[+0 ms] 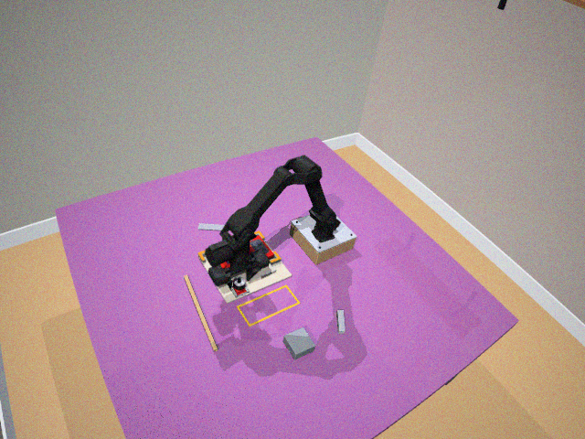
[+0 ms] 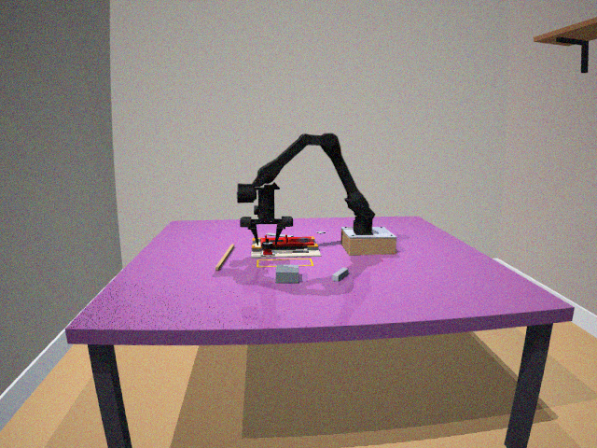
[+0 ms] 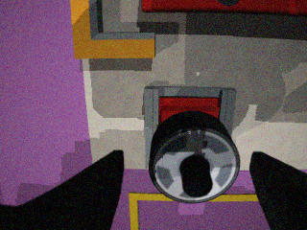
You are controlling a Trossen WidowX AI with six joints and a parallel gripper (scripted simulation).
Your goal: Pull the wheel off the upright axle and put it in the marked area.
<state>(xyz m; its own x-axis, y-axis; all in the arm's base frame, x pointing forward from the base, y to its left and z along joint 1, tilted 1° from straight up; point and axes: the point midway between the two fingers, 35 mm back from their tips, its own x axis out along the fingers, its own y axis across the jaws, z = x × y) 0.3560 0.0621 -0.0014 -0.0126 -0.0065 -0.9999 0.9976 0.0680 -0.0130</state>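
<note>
The grey axle mount is right at my gripper tip. Round my gripper tip: wooden stick 15 cm ahead, 3 cm to the left, 3 cm below.
</note>
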